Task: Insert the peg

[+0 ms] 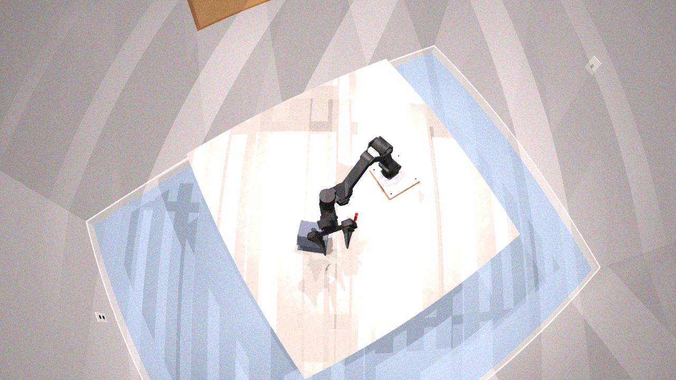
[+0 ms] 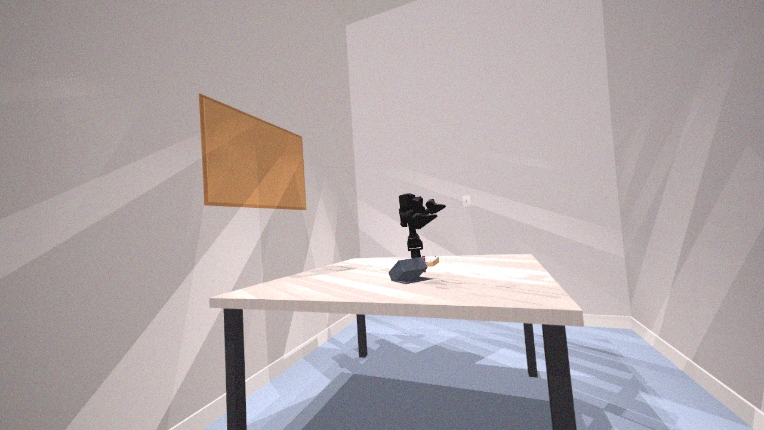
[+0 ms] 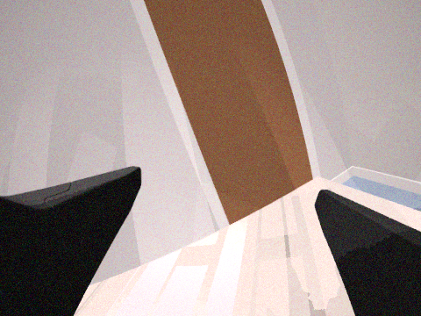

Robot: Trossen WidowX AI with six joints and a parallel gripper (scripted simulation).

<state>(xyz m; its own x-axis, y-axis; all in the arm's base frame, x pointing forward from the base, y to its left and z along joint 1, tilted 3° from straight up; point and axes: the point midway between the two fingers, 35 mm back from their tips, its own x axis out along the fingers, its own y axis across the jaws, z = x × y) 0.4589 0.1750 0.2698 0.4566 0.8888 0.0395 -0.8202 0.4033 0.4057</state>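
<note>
Right now my gripper tip is 210 mm past the red peg, 120 mm to the left of it and 240 mm above it. Round my gripper tip: grey sloped panel 10 mm behind, 170 mm to the right, 250 mm below.
</note>
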